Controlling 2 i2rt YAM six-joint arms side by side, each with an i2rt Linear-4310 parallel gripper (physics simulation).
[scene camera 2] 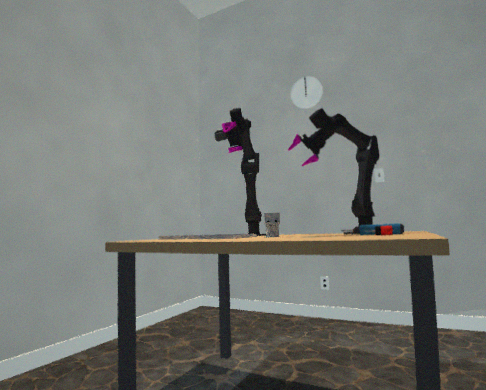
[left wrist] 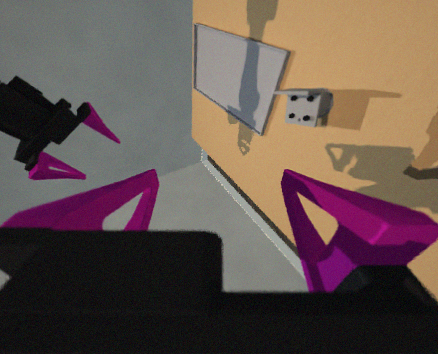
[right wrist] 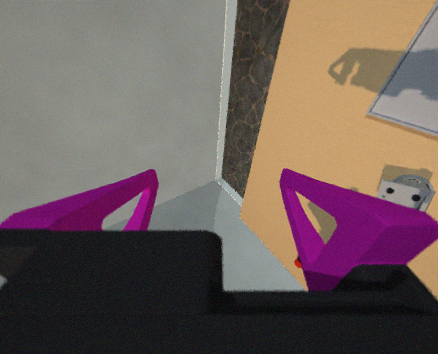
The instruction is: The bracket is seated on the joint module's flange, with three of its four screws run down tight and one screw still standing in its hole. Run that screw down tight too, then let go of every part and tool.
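Places are measured from the left arm's base along level axes (x left, y down, z back), in metres.
Pixels of known places: left gripper, fingertip midpoint: (scene camera 2: pixel 295 157) (left wrist: pixel 219 176); right gripper, fingertip midpoint: (scene camera 2: pixel 227 142) (left wrist: pixel 102 159) (right wrist: pixel 218 176).
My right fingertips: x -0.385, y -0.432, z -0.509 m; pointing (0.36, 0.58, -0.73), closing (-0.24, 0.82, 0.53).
Observation:
Behind a point stands the place of what it marks.
The grey bracket (scene camera 2: pixel 272 217) {y -0.089, x -0.290, z -0.329 m} (left wrist: pixel 302 109) {y -0.066, x -0.269, z -0.353 m} (right wrist: pixel 403 195) {y -0.066, x -0.286, z -0.360 m} sits on the round joint module (scene camera 2: pixel 272 230) {y -0.029, x -0.254, z -0.374 m} (left wrist: pixel 328 102) {y -0.016, x -0.254, z -0.331 m}, which stands on the table. Dark screw heads show near the corners of its face in the left wrist view; whether one stands higher is too small to tell. The blue and red power screwdriver (scene camera 2: pixel 369 229) {y -0.022, x 0.113, z -0.214 m} lies on the table; a red bit of it (right wrist: pixel 298 262) {y -0.033, x 0.184, z -0.257 m} shows in the right wrist view. My left gripper (scene camera 2: pixel 296 157) {y -0.356, x -0.183, z -0.279 m} (left wrist: pixel 219 176) {y -0.356, x -0.183, z -0.279 m} is open and empty, high above the table. My right gripper (scene camera 2: pixel 231 138) {y -0.433, x -0.385, z -0.509 m} (left wrist: pixel 102 159) {y -0.433, x -0.385, z -0.509 m} (right wrist: pixel 218 176) {y -0.433, x -0.385, z -0.509 m} is open and empty, also high up, apart from the bracket.
A flat grey tray (scene camera 2: pixel 200 236) {y -0.011, x -0.498, z -0.586 m} (left wrist: pixel 220 65) {y -0.004, x -0.615, z -0.490 m} (right wrist: pixel 405 105) {y -0.004, x -0.376, z -0.493 m} lies on the wooden table (scene camera 2: pixel 280 246) {y 0.016, x 0.055, z -0.698 m} (left wrist: pixel 360 30) {y 0.000, x -0.308, z -0.230 m} (right wrist: pixel 310 100) {y 0.000, x -0.273, z -0.652 m}, close beside the bracket in the left wrist view. Arm shadows fall across the tray and table. Grey walls stand beyond the table.

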